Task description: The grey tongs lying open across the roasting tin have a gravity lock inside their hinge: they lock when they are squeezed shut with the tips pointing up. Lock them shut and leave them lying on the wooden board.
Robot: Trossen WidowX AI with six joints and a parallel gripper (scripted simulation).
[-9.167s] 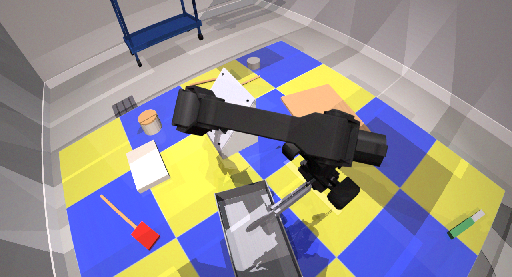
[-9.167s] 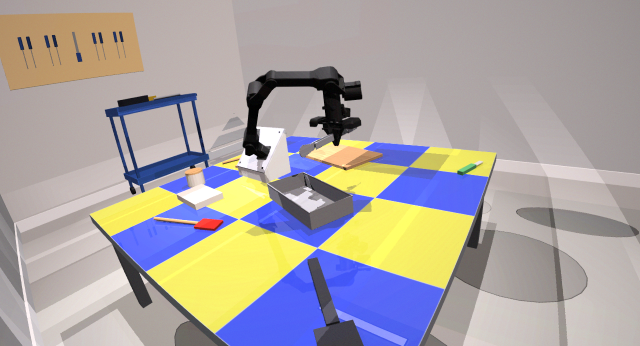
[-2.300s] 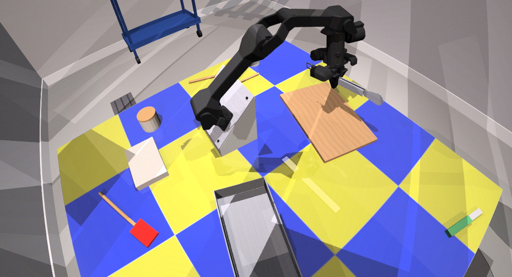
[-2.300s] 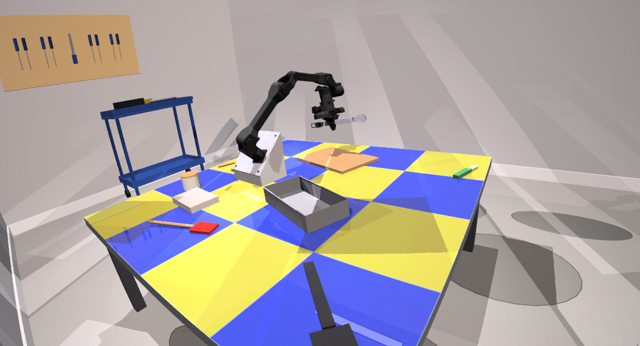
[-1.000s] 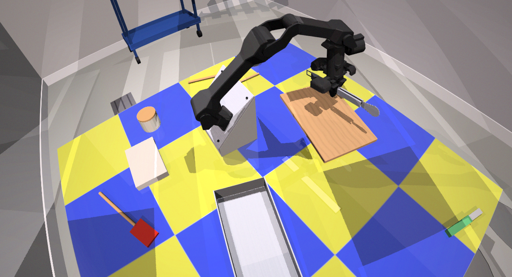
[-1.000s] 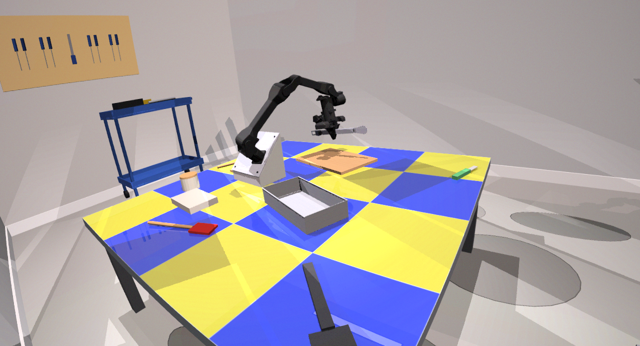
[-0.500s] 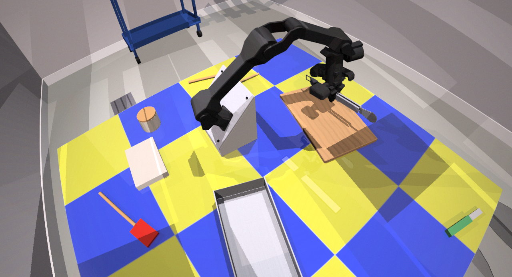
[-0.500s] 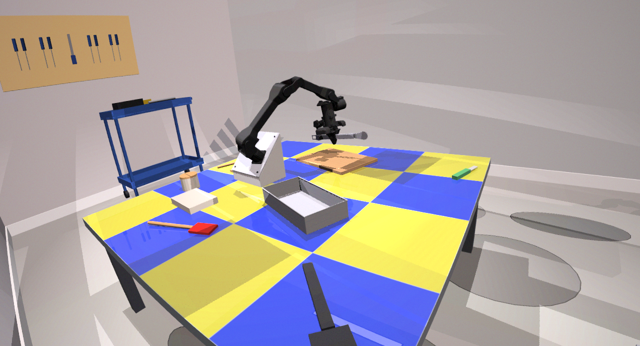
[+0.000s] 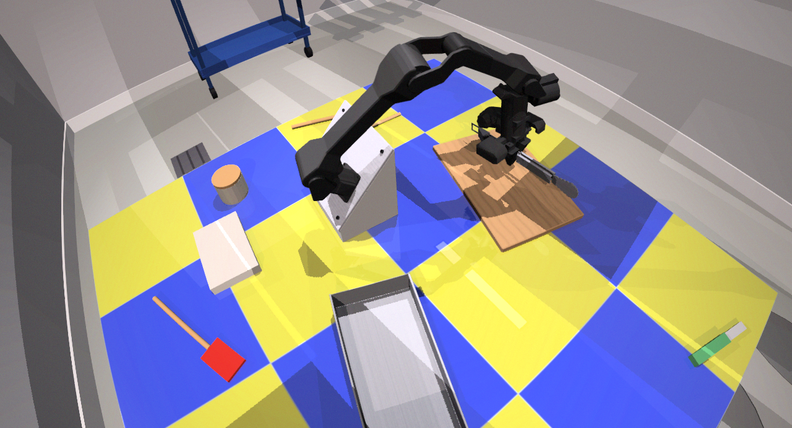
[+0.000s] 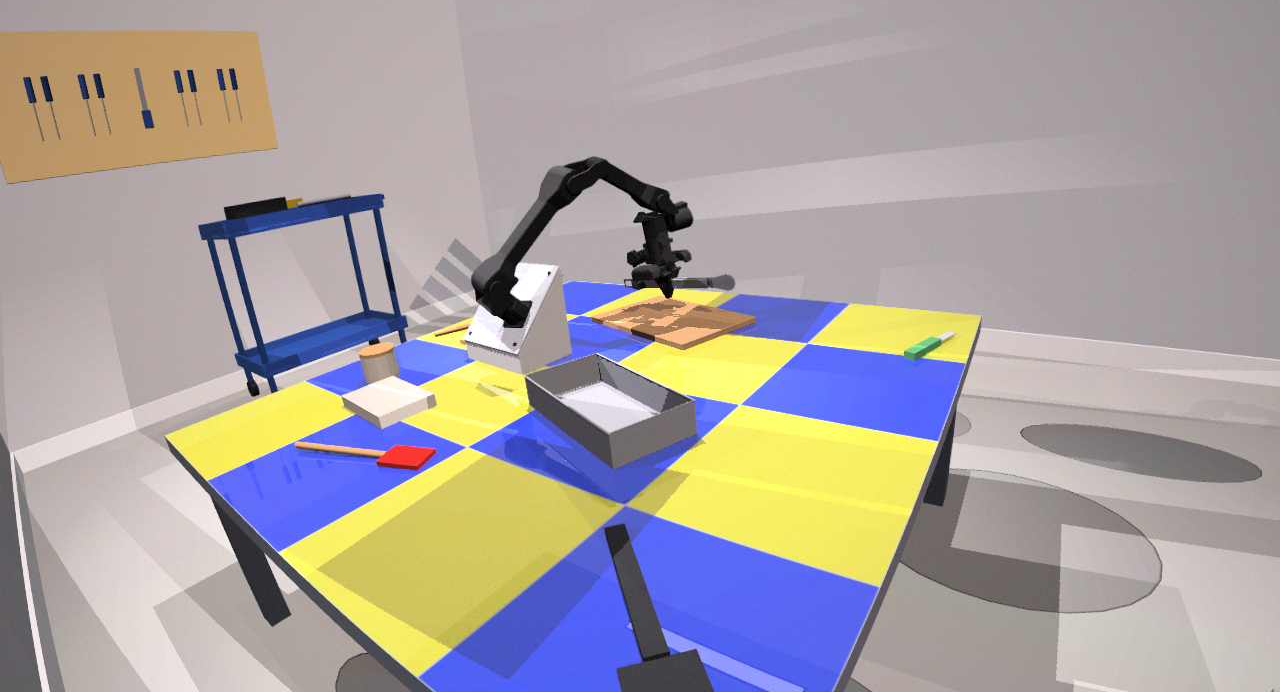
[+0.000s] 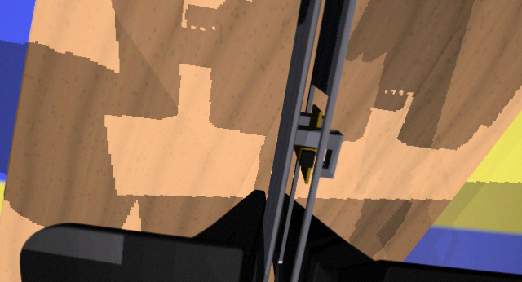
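My gripper tip is 5 cm above the wooden board. Also, from my gripper tip: yellow lock piece: 4 cm behind, 4 cm above; then tong arm: 5 cm ahead, 4 cm above; then grey roasting tin: 20 cm ahead, 49 cm to the right, 3 cm below.
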